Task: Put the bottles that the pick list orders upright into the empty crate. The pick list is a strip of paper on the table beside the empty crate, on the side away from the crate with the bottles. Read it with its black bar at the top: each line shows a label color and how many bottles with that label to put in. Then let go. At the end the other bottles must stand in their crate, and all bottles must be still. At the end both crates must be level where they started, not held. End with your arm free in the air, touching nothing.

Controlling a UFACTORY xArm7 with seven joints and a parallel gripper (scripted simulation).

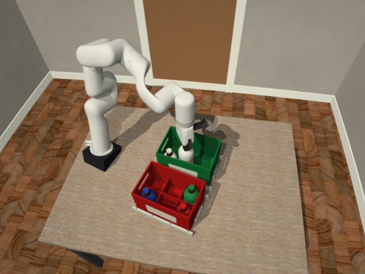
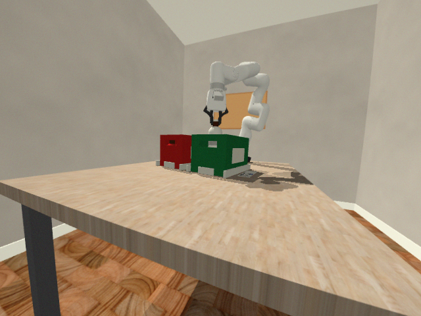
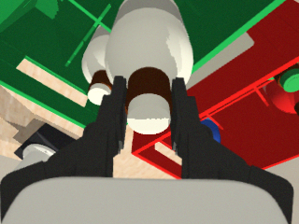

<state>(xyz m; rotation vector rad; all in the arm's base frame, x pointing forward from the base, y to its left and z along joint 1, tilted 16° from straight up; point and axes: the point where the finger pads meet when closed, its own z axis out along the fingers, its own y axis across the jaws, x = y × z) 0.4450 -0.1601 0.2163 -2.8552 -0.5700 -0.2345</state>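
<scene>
Now: the white-labelled bottle 7 cm below my hand. The rest, counted from my hand: green crate 17 cm below, 4 cm to the left, 1 cm ahead; red crate 18 cm to the right, 17 cm below, 7 cm behind; green-labelled bottle 17 cm to the right, 17 cm below, 3 cm ahead.
</scene>
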